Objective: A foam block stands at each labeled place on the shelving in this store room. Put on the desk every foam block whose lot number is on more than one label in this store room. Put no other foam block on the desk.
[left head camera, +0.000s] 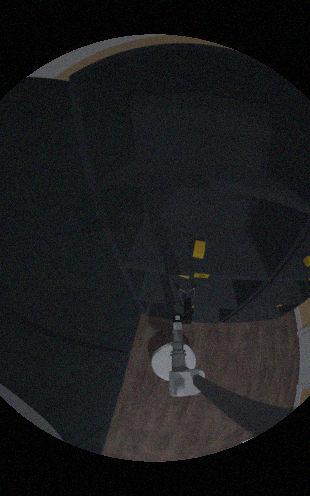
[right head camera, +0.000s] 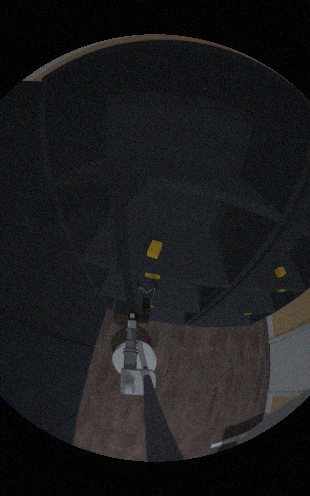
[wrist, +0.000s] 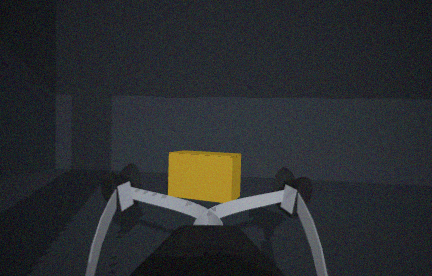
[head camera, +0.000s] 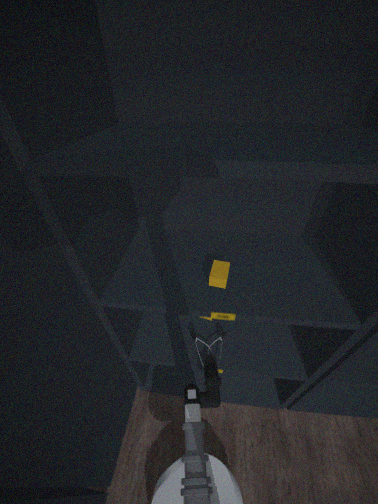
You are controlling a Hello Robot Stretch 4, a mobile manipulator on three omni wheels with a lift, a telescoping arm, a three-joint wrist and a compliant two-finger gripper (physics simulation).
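Places are measured from the robot's base along level axes (x right, y up, z back), in metres.
Where they show: gripper, between the fingertips: [left head camera: 185,283] [right head camera: 147,282] [wrist: 208,181] [head camera: 207,329].
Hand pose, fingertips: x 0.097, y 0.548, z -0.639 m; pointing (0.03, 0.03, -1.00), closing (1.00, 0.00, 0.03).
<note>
Each offset is from my fingertips to the top centre of the thing. "spot": to the spot under its first point. Level surfaces: height alone.
My gripper [head camera: 208,336] [left head camera: 187,289] [right head camera: 147,289] [wrist: 208,181] is open, with its fingers spread wide and nothing between them. In the wrist view a yellow foam block @(dx +0.000, dy +0.017, dz -0.115 m) [wrist: 202,176] stands upright beyond the fingertips, slightly left of centre, on a dark shelf surface. In the head views a yellow block @(dx +0.025, dy +0.460, dz +0.026 m) [head camera: 220,274] [left head camera: 199,249] [right head camera: 155,249] stands on a shelf above a yellow label @(spot: dx +0.016, dy +0.399, dz +0.178 m) [head camera: 223,316] [left head camera: 201,275] [right head camera: 152,276], whose lot number is not readable. A yellow sliver @(spot: dx -0.001, dy -0.036, dz -0.088 m) [head camera: 205,318] [left head camera: 184,276] shows left of that label. The desk cannot be made out.
Dark shelving with an upright [head camera: 330,357] stands around the gripper. Another yellow block @(dx +0.978, dy +0.460, dz +0.202 m) [left head camera: 307,261] [right head camera: 280,272] is further right, with small yellow labels @(spot: dx +0.950, dy +0.399, dz +0.345 m) [right head camera: 282,290] @(spot: dx +1.351, dy -0.498, dz +0.270 m) [right head camera: 247,314] below it. A dark panel rises on the left. Brown wooden floor @(dy -0.576 m) [head camera: 300,450] lies around my base.
</note>
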